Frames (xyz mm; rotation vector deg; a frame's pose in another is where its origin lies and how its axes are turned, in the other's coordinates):
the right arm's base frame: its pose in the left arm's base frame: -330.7 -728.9 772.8 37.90 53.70 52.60
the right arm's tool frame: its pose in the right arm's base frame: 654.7 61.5 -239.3 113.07 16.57 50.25
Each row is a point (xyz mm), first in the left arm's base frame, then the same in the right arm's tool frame.
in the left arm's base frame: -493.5 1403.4 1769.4
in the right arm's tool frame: 1667.5 -796.1 -755.5
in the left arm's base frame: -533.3 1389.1 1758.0
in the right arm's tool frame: 1634.6 -825.0 -755.4
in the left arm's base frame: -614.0 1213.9 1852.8
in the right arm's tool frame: 1488.0 -818.6 -912.5
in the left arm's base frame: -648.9 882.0 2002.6
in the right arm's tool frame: 1249.9 -701.0 -1164.1
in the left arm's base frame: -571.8 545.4 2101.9
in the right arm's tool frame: 1037.8 -480.9 -1353.0
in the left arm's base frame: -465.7 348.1 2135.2
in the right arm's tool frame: 930.7 -297.4 -1431.2
